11 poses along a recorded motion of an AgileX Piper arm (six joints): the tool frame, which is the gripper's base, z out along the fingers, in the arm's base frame.
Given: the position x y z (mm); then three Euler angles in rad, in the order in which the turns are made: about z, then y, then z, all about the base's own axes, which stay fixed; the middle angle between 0 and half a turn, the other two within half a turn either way.
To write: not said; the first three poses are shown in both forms.
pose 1, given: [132.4 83.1 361.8 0.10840 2.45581 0.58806]
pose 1, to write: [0.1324 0.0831 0.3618 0.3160 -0.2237 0.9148 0.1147]
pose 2, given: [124.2 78.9 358.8 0.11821 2.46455 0.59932]
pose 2, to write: [0.1242 0.0789 0.3588 0.3109 -0.2247 0.9161 0.1166]
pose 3, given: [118.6 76.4 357.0 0.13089 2.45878 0.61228]
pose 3, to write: [0.1186 0.0764 0.3570 0.3120 -0.2246 0.9151 0.1216]
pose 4, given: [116.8 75.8 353.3 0.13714 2.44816 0.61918]
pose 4, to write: [0.1168 0.0758 0.3533 0.3158 -0.2245 0.9133 0.1255]
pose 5, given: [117.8 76.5 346.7 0.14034 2.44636 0.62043]
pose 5, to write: [0.1178 0.0765 0.3467 0.3163 -0.2235 0.9132 0.1265]
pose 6, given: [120.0 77.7 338.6 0.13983 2.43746 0.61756]
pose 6, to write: [0.1200 0.0777 0.3386 0.3204 -0.2221 0.9120 0.1275]
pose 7, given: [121.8 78.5 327.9 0.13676 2.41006 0.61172]
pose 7, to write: [0.1218 0.0785 0.3279 0.3329 -0.2197 0.9076 0.1307]
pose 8, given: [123.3 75.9 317.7 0.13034 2.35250 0.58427]
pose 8, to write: [0.1233 0.0759 0.3177 0.3601 -0.2077 0.8995 0.1344]
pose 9, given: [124.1 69.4 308.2 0.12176 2.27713 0.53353]
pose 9, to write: [0.1241 0.0694 0.3082 0.3966 -0.1856 0.8889 0.1348]
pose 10, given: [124.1 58.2 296.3 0.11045 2.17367 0.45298]
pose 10, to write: [0.1241 0.0582 0.2963 0.4469 -0.1509 0.8722 0.1294]
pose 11, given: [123.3 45.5 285.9 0.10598 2.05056 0.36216]
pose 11, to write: [0.1233 0.0455 0.2859 0.5047 -0.1092 0.8479 0.1203]
